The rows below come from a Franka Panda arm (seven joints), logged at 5 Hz.
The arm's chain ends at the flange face. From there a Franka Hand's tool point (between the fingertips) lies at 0.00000 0.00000 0.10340 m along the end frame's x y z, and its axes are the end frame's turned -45 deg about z.
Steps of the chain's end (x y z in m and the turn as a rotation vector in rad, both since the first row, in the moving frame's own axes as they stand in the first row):
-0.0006, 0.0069, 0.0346, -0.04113, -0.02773, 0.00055
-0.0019, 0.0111, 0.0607, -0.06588, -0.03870, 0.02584
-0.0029, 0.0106, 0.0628, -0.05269, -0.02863, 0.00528
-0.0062, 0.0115, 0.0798, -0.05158, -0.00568, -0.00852
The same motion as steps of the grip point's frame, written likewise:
-0.0103, 0.0054, 0.0345, -0.00948, -0.04869, 0.00055
-0.0169, 0.0084, 0.0604, -0.01922, -0.07395, 0.02584
-0.0155, 0.0072, 0.0626, -0.01701, -0.05750, 0.00528
-0.0167, 0.0071, 0.0797, -0.03246, -0.04049, -0.00852

